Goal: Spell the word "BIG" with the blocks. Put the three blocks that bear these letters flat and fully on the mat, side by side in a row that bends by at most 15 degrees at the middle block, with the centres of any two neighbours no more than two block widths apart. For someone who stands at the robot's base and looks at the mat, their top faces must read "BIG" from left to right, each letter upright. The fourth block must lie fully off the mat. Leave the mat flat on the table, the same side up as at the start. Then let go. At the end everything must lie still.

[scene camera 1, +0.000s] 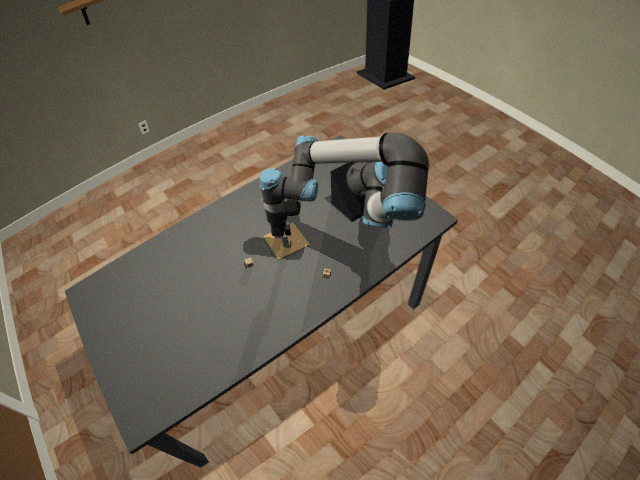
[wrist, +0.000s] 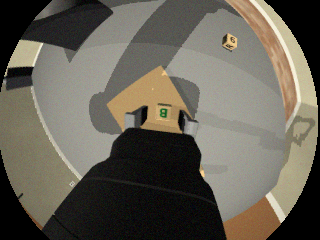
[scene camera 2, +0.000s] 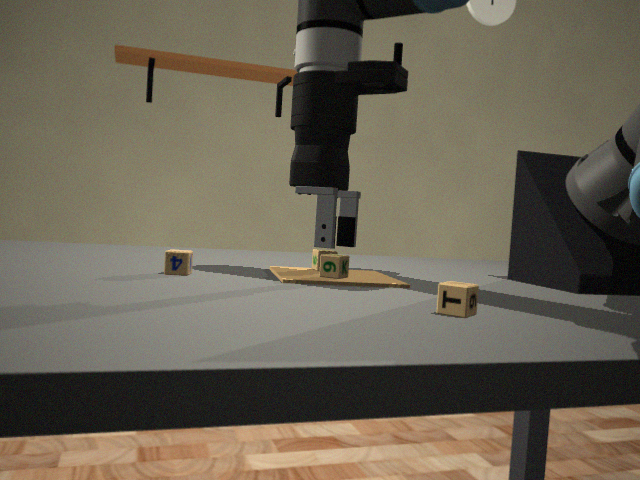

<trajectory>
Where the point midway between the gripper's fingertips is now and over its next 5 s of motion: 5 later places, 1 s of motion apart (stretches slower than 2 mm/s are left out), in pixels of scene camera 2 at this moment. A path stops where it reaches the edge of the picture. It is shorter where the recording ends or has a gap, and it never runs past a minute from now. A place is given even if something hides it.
My gripper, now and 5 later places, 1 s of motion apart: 335, 247; 335, 264; 336, 259; 340, 188; 349, 188; 349, 222
</trajectory>
